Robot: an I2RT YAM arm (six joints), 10 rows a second.
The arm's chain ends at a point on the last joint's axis. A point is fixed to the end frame.
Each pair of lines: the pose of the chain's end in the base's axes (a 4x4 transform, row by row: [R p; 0 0 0 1], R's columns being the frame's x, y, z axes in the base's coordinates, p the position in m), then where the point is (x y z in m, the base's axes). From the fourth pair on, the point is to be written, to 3 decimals.
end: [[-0.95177 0.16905 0.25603 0.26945], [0.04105 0.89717 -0.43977 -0.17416], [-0.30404 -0.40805 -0.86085 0.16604], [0 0 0 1]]
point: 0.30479 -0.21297 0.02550
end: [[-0.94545 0.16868 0.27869 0.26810], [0.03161 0.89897 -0.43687 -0.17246], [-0.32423 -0.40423 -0.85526 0.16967], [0 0 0 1]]
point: 0.30681 -0.21087 0.02991
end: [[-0.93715 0.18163 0.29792 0.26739], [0.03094 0.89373 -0.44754 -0.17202], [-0.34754 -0.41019 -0.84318 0.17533], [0 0 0 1]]
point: 0.30936 -0.21215 0.03700
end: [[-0.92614 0.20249 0.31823 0.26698], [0.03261 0.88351 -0.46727 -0.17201], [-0.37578 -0.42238 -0.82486 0.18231], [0 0 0 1]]
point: 0.313 -0.215 0.046
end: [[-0.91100 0.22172 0.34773 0.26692], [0.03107 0.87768 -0.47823 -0.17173], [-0.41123 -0.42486 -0.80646 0.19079], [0 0 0 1]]
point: 0.318 -0.217 0.057
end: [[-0.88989 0.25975 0.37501 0.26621], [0.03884 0.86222 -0.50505 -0.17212], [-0.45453 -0.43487 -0.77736 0.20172], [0 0 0 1]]
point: 0.322 -0.222 0.072
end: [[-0.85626 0.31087 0.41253 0.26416], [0.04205 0.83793 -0.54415 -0.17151], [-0.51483 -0.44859 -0.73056 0.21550], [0 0 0 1]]
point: 0.327 -0.227 0.091
